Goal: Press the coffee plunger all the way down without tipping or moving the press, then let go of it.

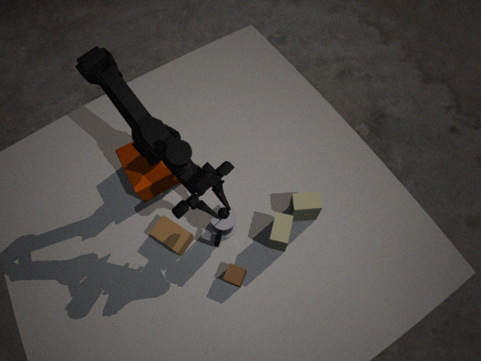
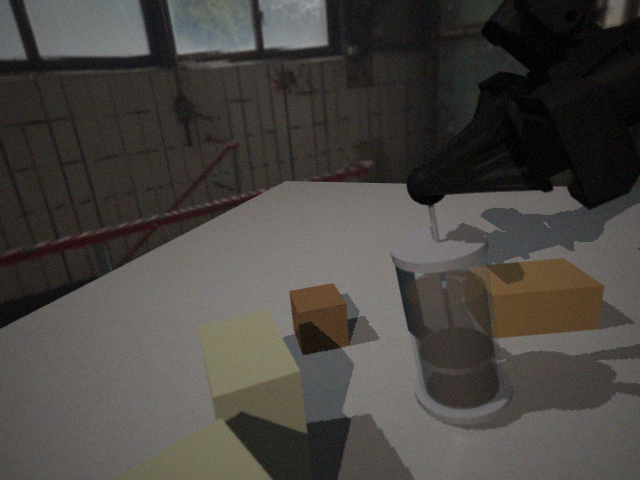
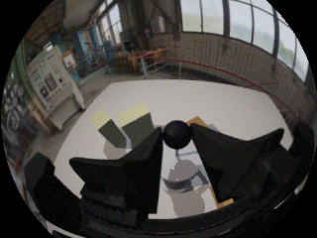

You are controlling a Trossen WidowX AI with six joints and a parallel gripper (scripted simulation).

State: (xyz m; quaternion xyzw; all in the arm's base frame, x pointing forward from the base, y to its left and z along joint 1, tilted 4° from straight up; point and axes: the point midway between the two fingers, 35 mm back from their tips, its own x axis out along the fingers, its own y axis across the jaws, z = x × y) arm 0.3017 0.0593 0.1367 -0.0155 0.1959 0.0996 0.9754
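Now: the coffee press 10 mm behind my gripper tip, 20 mm to the right of it and 90 mm below it. From my gripper tip the other things lie so: small brown cube: 120 mm ahead, 60 mm to the right, 160 mm below.
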